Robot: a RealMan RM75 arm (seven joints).
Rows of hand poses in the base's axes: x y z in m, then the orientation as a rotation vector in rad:
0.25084, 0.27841, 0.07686, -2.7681, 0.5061, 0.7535
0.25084, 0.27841, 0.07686, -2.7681, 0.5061, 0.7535
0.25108, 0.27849, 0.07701, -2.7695, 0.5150, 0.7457
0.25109, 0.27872, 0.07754, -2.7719, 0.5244, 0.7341
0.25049, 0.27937, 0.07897, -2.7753, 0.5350, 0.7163
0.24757, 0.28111, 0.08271, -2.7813, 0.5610, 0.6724
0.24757, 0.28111, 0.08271, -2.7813, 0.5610, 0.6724
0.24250, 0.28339, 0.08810, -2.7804, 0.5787, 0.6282
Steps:
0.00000, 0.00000, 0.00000, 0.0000, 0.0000, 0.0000
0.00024, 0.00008, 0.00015, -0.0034, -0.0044, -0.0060
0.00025, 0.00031, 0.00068, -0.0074, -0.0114, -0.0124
-0.00035, 0.00096, 0.00211, -0.0123, -0.0225, -0.0200
-0.00327, 0.00270, 0.00585, -0.0226, -0.0498, -0.0394
-0.00327, 0.00270, 0.00585, -0.0226, -0.0498, -0.0394
-0.00834, 0.00498, 0.01124, -0.0245, -0.0780, -0.0562

